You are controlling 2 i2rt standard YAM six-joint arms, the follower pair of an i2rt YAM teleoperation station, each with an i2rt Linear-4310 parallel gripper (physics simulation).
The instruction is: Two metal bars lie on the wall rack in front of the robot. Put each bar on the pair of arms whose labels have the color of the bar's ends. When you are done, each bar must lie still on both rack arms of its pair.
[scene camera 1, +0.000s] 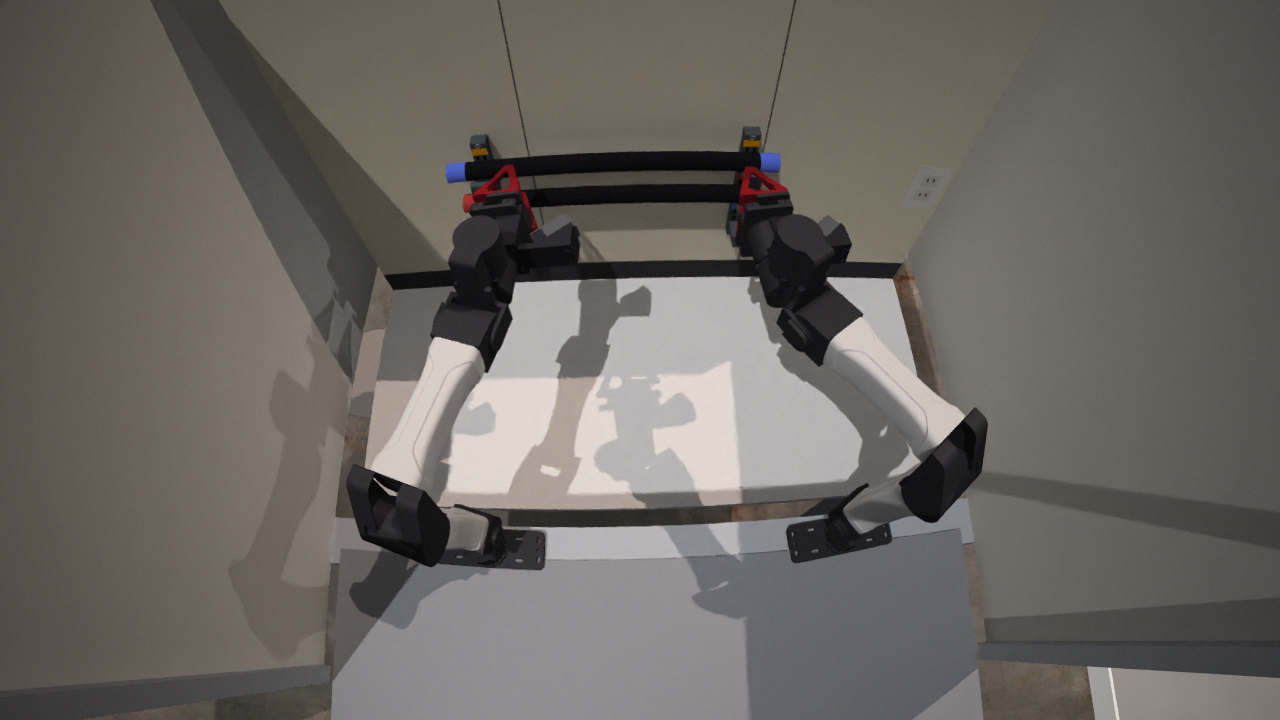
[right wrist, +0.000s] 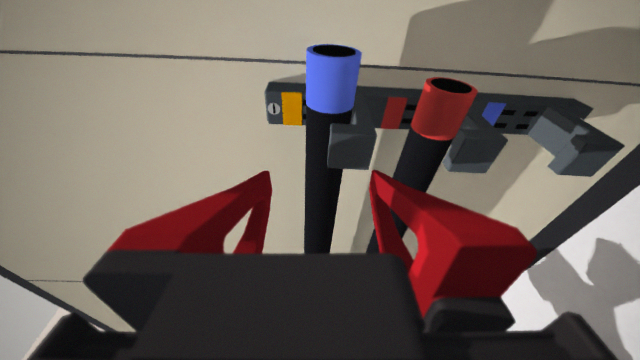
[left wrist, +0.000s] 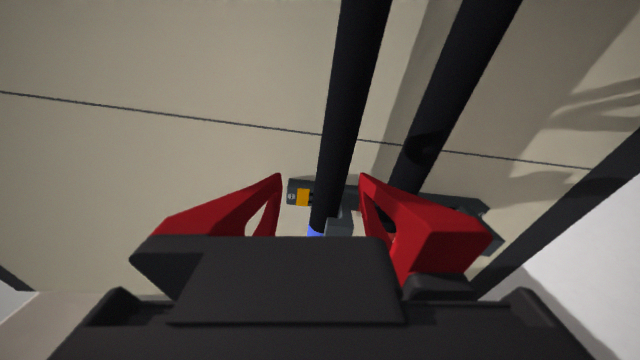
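Where they show: left gripper, fingertip midpoint: (scene camera 1: 515, 179) (left wrist: 320, 180); right gripper, fingertip midpoint: (scene camera 1: 748, 181) (right wrist: 320, 180); left arm's base at its link origin: (scene camera 1: 489, 548); right arm's base at its link origin: (scene camera 1: 839, 535).
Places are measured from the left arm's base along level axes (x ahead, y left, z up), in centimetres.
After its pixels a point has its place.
Note:
The blue-ended bar (scene camera 1: 626, 162) {y -24.9, x 49.7, z 39.5 cm} (left wrist: 345, 90) {y -14.6, x 49.2, z 38.9 cm} (right wrist: 331, 82) {y -46.8, x 49.8, z 38.6 cm} lies on the top, orange-labelled arms of the wall rack (scene camera 1: 750, 132) {y -43.3, x 53.2, z 42.9 cm} (right wrist: 371, 104) {y -44.3, x 52.8, z 35.3 cm}. The red-ended bar (scene camera 1: 626, 194) {y -24.8, x 49.9, z 32.0 cm} (left wrist: 450, 85) {y -15.8, x 49.5, z 31.8 cm} (right wrist: 442, 107) {y -45.6, x 50.0, z 31.8 cm} lies below it, at the red-labelled arms; its left end is partly hidden in the left wrist view. The blue-labelled arm (right wrist: 585, 150) {y -44.5, x 47.6, z 23.3 cm} is lowest and bare. My left gripper (scene camera 1: 520, 192) {y -8.8, x 46.7, z 39.9 cm} (left wrist: 320, 180) {y -8.8, x 46.7, z 39.9 cm} is partly open, with the blue-ended bar showing between its fingertips, gaps on both sides. My right gripper (scene camera 1: 746, 189) {y -42.6, x 46.5, z 39.1 cm} (right wrist: 320, 180) {y -42.6, x 46.5, z 39.1 cm} is likewise open around the line of the blue-ended bar, not visibly touching it.
A white table (scene camera 1: 680, 340) {y -34.5, x 40.0, z 1.2 cm} stands below the rack, in front of the beige wall (scene camera 1: 626, 62) {y -25.2, x 54.4, z 54.7 cm}. Grey side panels rise at the left (scene camera 1: 179, 402) {y 32.6, x 9.2, z 45.7 cm} and right (scene camera 1: 1118, 358) {y -90.8, x 14.0, z 46.5 cm}. A wall outlet (scene camera 1: 926, 187) {y -78.4, x 55.5, z 31.4 cm} is to the right of the rack.

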